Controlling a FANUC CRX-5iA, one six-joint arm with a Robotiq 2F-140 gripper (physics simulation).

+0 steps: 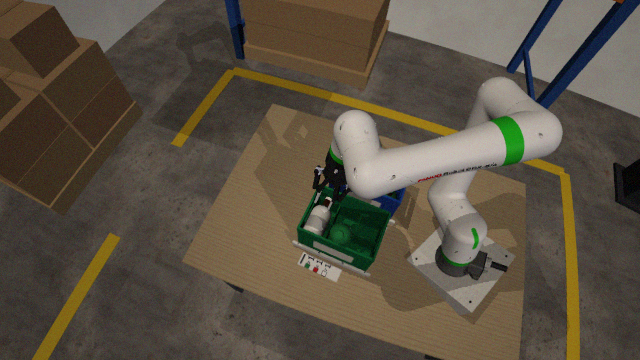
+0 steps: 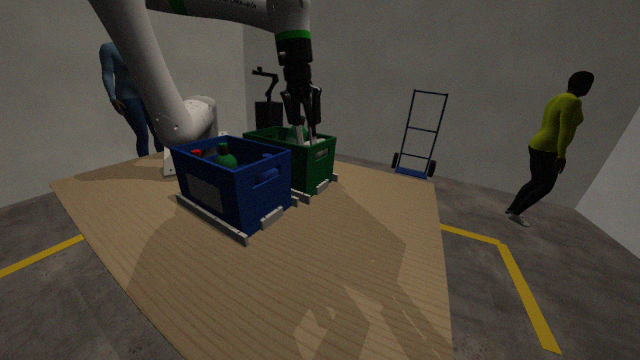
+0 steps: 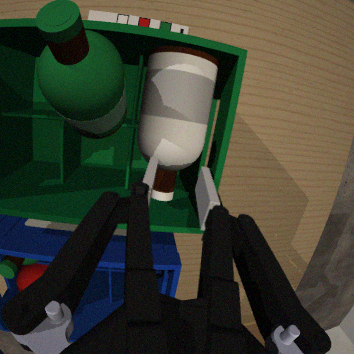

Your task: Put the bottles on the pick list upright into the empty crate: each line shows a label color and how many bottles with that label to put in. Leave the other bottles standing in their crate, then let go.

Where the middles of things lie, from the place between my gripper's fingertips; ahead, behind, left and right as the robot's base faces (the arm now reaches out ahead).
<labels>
Now: the white bottle (image 3: 179,82) 4 cm to the left of my hand, 3 cm below it and 1 cm behind it.
</labels>
